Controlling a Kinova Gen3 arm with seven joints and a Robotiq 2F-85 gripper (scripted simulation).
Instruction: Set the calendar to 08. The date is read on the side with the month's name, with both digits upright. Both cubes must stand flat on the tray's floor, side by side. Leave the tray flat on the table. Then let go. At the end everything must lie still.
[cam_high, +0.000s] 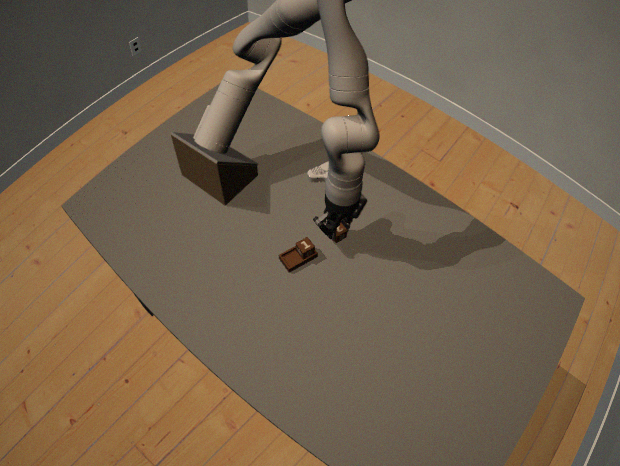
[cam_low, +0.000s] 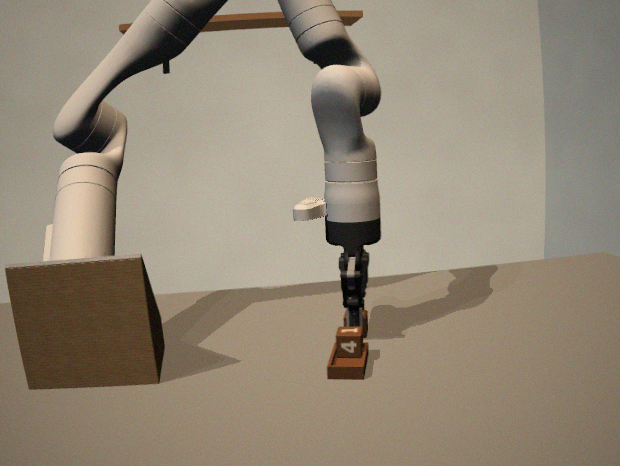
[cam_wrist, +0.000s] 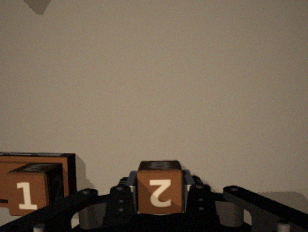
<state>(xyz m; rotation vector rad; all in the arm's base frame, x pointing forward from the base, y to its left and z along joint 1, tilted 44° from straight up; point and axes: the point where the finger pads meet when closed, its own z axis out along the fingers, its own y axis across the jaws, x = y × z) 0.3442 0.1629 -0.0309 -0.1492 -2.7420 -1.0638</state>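
The brown cube is 10 mm below my hand. From my hand the other things lie so: brown tray 110 mm to the right, 20 mm below, 20 mm behind.
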